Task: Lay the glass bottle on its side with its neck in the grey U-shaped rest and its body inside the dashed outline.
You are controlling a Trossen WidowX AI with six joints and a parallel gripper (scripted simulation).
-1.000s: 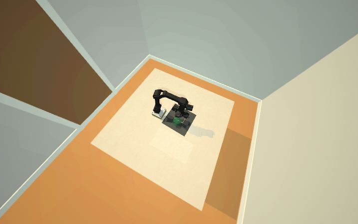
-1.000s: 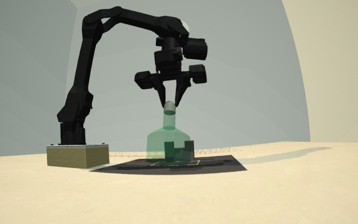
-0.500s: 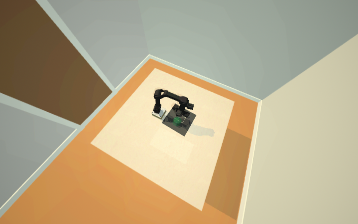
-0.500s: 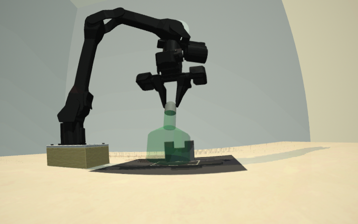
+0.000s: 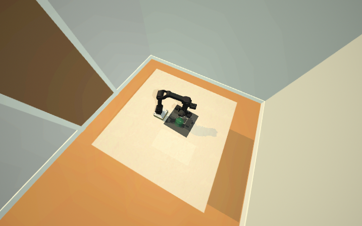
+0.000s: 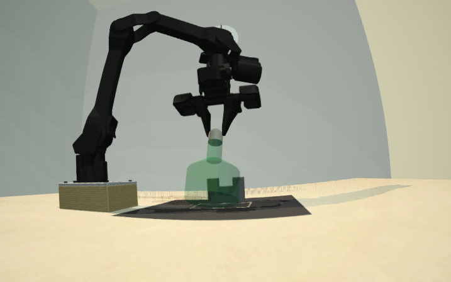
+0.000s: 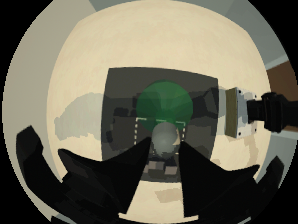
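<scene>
Now: the green glass bottle 5 cm below my gripper tip, 2 cm to the right of it and 1 cm behind it. Round my gripper tip: dark mat 14 cm below, 1 cm to the left.
</scene>
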